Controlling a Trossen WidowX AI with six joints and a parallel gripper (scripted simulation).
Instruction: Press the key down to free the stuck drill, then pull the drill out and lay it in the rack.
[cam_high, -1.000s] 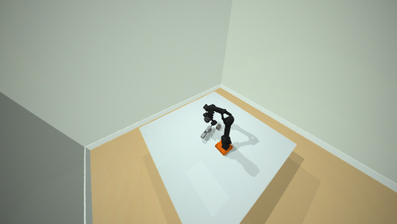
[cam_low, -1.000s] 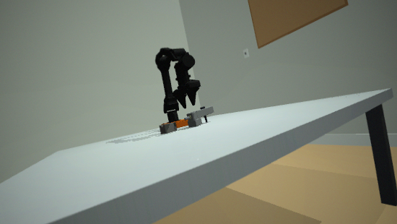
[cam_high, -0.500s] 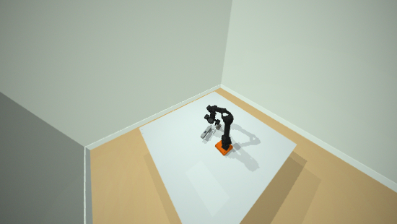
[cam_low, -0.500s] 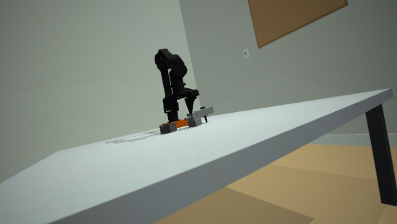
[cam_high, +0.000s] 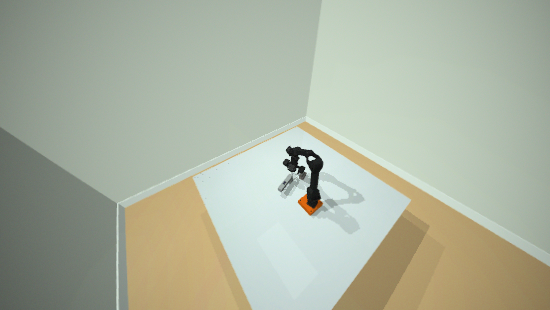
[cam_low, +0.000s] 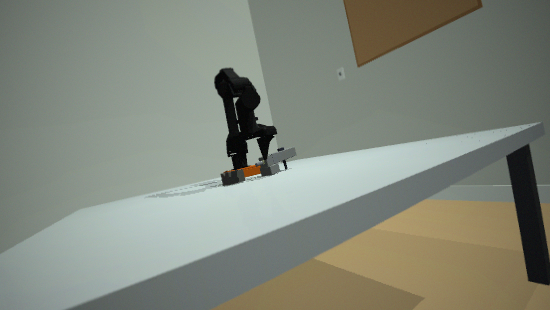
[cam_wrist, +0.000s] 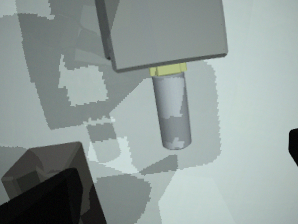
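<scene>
Right now my gripper tip is 7 cm to the right of the drill and 1 cm past it. The rest, counted from my gripper tip: rack: 7 cm behind, 5 cm to the right, 4 cm below.
</scene>
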